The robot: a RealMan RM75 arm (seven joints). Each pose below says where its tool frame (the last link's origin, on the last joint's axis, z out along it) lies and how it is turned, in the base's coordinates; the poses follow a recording.
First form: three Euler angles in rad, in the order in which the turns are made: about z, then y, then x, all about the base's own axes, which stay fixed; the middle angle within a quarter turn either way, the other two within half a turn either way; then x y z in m.
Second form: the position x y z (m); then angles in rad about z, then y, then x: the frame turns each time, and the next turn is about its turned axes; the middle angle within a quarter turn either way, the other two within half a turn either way. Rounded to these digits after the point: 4 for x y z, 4 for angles.
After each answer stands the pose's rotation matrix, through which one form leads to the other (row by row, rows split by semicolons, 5 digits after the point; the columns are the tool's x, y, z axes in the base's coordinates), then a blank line. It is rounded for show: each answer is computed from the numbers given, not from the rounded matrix.
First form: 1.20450 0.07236 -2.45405 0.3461 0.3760 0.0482
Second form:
0.3461 0.3760 0.0482 -1.1200 0.6096 -2.7938
0.35722 -0.93122 0.07230; -0.73797 -0.23395 0.63298; -0.57253 -0.27947 -0.77079

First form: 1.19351 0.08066 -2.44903 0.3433 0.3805 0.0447
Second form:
0.3433 0.3805 0.0447 -1.1072 0.6074 -2.7769
0.36720 -0.92665 0.08057; -0.73444 -0.23570 0.63644; -0.57076 -0.29288 -0.76711

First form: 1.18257 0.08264 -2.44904 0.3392 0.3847 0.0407
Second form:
0.3392 0.3847 0.0407 -1.0951 0.6028 -2.7682
0.37726 -0.92242 0.08255; -0.73230 -0.24255 0.63632; -0.56694 -0.30051 -0.76699

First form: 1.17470 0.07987 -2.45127 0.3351 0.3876 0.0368
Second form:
0.3351 0.3876 0.0368 -1.0864 0.5989 -2.7667
0.38459 -0.91963 0.07979; -0.73094 -0.25061 0.63476; -0.56375 -0.30244 -0.76858

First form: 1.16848 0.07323 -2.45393 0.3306 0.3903 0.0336
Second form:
0.3306 0.3903 0.0336 -1.0791 0.5967 -2.7697
0.39050 -0.91769 0.07316; -0.72922 -0.25983 0.63303; -0.56192 -0.30055 -0.77066

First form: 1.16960 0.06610 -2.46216 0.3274 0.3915 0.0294
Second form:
0.3274 0.3915 0.0294 -1.0818 0.5924 -2.7810
0.38967 -0.91858 0.06605; -0.73237 -0.26559 0.62698; -0.55839 -0.29269 -0.77623

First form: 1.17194 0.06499 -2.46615 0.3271 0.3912 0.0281
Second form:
0.3271 0.3912 0.0281 -1.0855 0.5901 -2.7857
0.38754 -0.91956 0.06494; -0.73494 -0.26567 0.62392; -0.55648 -0.28953 -0.77878

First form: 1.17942 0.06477 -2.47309 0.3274 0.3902 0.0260
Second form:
0.3274 0.3902 0.0260 -1.0961 0.5866 -2.7944
0.38066 -0.92245 0.06472; -0.74071 -0.26227 0.61851; -0.55357 -0.28339 -0.78311

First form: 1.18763 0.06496 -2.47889 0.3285 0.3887 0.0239
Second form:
0.3285 0.3887 0.0239 -1.1071 0.5842 -2.8025
0.37307 -0.92553 0.06491; -0.74610 -0.25768 0.61395; -0.55150 -0.27748 -0.78667

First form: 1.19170 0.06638 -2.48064 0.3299 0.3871 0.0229
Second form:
0.3299 0.3871 0.0229 -1.1125 0.5834 -2.8048
0.36927 -0.92695 0.06633; -0.74843 -0.25432 0.61252; -0.55091 -0.27583 -0.78767

